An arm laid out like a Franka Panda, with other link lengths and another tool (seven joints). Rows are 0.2 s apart.
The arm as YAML. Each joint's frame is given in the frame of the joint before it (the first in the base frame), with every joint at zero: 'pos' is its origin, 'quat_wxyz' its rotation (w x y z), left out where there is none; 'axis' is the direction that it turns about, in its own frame. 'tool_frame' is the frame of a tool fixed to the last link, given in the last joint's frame.
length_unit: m
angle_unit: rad
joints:
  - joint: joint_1
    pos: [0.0, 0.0, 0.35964]
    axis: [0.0, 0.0, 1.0]
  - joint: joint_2
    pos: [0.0, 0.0, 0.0]
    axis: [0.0, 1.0, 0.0]
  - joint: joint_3
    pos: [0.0, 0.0, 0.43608]
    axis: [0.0, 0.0, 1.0]
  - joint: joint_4
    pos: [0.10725, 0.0, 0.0]
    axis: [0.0, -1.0, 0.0]
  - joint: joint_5
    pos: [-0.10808, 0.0, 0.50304]
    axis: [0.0, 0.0, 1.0]
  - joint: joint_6
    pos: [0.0, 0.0, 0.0]
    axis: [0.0, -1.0, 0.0]
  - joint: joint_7
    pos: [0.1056, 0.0, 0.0]
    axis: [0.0, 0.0, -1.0]
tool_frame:
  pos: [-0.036, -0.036, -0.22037]
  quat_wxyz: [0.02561, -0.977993, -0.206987, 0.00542]
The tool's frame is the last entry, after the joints.
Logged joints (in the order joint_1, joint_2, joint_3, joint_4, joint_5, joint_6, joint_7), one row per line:
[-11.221 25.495 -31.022 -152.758 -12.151 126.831 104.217]
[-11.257 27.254 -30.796 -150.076 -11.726 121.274 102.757]
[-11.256 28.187 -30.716 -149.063 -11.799 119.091 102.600]
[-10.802 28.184 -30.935 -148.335 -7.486 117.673 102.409]
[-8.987 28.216 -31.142 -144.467 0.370 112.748 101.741]
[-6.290 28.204 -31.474 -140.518 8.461 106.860 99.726]
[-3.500 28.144 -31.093 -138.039 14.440 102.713 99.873]
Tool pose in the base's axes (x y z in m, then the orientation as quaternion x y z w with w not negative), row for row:
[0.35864 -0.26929 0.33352 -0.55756 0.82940 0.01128 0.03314]
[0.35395 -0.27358 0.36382 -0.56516 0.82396 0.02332 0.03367]
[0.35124 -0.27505 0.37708 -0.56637 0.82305 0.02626 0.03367]
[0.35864 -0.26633 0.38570 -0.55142 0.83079 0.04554 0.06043]
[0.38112 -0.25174 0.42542 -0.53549 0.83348 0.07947 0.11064]
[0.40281 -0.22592 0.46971 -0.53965 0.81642 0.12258 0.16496]
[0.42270 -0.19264 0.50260 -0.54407 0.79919 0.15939 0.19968]
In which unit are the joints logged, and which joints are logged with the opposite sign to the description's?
The joints are logged in degrees. Opposite sign: joint_2.
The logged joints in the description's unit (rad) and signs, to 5 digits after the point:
[-0.19584 -0.44497 -0.54144 -2.66613 -0.21207 2.21362 1.81893]
[-0.19647 -0.47567 -0.53749 -2.61932 -0.20466 2.11663 1.79345]
[-0.19645 -0.49196 -0.53610 -2.60164 -0.20593 2.07853 1.79071]
[-0.18853 -0.49190 -0.53992 -2.58893 -0.13066 2.05378 1.78737]
[-0.15685 -0.49246 -0.54353 -2.52142 0.00646 1.96782 1.77572]
[-0.10978 -0.49225 -0.54932 -2.45250 0.14767 1.86506 1.74055]
[-0.06109 -0.49121 -0.54268 -2.40924 0.25203 1.79268 1.74311]

